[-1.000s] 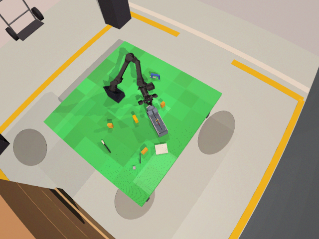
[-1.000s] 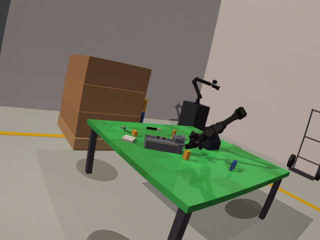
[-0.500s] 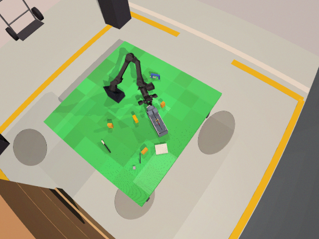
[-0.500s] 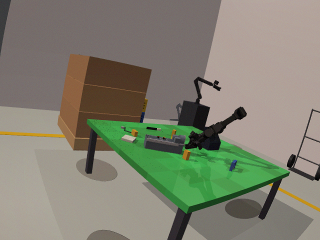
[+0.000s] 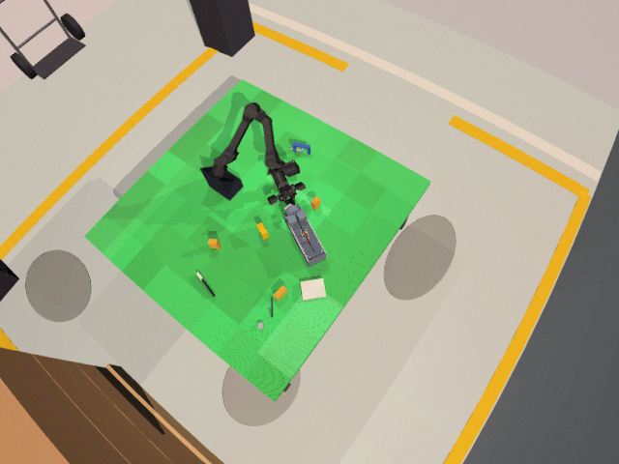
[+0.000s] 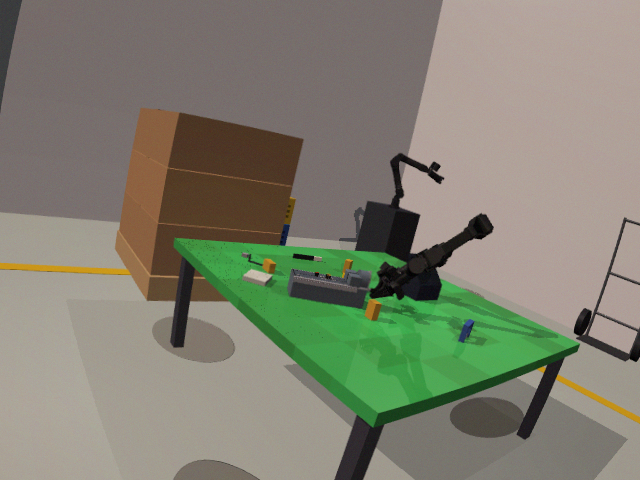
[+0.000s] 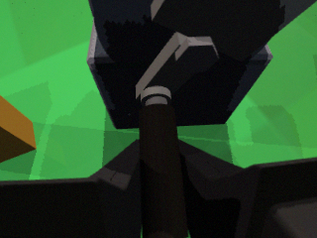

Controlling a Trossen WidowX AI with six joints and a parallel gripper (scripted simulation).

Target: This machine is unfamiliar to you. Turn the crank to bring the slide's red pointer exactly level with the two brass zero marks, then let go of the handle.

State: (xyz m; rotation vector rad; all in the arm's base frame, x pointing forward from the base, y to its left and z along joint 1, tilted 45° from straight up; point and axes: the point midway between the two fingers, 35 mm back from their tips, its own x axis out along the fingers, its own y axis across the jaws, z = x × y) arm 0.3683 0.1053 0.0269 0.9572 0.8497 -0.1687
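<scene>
Right now the dark handle is 2 cm behind my gripper tip, 1 cm to the left of it and 3 cm above it. Round my gripper tip: blue bracket 18 cm behind, 32 cm to the left, 1 cm below; then red pointer 17 cm ahead, 12 cm to the right, 4 cm above; then white pad 30 cm ahead, 28 cm to the right, 3 cm below.
</scene>
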